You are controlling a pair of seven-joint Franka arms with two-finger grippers.
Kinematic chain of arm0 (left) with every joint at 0, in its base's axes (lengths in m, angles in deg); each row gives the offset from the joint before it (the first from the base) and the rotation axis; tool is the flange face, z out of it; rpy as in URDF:
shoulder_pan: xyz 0 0 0.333 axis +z
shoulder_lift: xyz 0 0 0 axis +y
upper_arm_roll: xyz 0 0 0.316 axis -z
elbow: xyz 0.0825 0 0 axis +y
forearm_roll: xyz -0.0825 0 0.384 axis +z
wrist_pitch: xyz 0 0 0 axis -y
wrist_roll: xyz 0.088 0 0 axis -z
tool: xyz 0 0 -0.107 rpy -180 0 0
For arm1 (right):
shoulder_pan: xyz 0 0 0.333 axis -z
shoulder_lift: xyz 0 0 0 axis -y
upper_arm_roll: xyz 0 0 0.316 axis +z
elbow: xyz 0.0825 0 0 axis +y
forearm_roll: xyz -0.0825 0 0.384 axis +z
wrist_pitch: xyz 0 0 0 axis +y
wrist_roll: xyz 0.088 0 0 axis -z
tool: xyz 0 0 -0.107 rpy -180 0 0
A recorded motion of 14 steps. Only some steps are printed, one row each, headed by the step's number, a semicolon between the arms.
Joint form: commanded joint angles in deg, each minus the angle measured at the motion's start. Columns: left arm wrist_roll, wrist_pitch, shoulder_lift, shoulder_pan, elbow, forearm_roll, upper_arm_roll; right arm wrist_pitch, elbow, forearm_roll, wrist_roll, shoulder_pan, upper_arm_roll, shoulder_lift.
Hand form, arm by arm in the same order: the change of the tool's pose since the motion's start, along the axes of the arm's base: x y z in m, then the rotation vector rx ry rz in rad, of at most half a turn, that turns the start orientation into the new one. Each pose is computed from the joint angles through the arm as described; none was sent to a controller.
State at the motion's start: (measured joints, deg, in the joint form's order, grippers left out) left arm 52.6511 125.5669 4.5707 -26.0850 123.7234 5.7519 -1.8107; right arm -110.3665 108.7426 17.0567 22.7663 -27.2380 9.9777 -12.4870
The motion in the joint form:
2: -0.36 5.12 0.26 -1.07 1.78 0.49 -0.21; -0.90 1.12 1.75 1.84 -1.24 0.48 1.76
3: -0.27 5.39 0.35 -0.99 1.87 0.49 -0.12; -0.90 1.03 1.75 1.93 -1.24 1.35 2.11
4: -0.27 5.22 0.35 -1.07 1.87 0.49 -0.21; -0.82 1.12 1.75 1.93 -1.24 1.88 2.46
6: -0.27 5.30 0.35 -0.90 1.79 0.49 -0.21; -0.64 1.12 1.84 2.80 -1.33 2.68 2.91
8: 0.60 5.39 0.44 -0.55 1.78 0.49 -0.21; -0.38 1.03 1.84 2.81 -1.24 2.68 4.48
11: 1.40 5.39 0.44 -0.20 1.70 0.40 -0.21; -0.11 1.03 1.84 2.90 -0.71 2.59 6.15
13: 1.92 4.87 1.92 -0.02 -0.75 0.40 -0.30; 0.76 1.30 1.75 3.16 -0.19 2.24 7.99
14: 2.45 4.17 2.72 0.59 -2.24 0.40 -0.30; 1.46 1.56 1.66 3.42 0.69 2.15 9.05
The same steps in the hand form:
2: -0.0030 -0.0087 -0.0083 -0.0213 -0.0494 -0.0216; -0.0156 0.0124 0.0108 0.0212 -0.0024 -0.0198
3: -0.0030 -0.0089 -0.0095 -0.0223 -0.0505 -0.0237; -0.0213 0.0188 0.0153 0.0272 -0.0072 -0.0063
4: -0.0033 -0.0086 -0.0097 -0.0208 -0.0479 -0.0233; -0.0255 0.0222 0.0182 0.0299 -0.0093 0.0033
6: -0.0021 -0.0074 -0.0090 -0.0220 -0.0505 -0.0204; -0.0324 0.0284 0.0228 0.0305 -0.0089 0.0046
8: -0.0005 -0.0045 -0.0096 -0.0216 -0.0494 -0.0296; -0.0338 0.0267 0.0386 0.0423 -0.0305 0.0046
11: 0.0012 -0.0017 -0.0090 -0.0228 -0.0491 -0.0363; -0.0325 0.0207 0.0546 0.0529 -0.0524 -0.0059
13: 0.0131 -0.0041 -0.0054 -0.0240 -0.0564 -0.0401; -0.0321 0.0114 0.0691 0.0541 -0.0656 -0.0196
14: 0.0213 -0.0011 -0.0028 -0.0222 -0.0562 -0.0378; -0.0297 0.0021 0.0762 0.0507 -0.0691 -0.0361

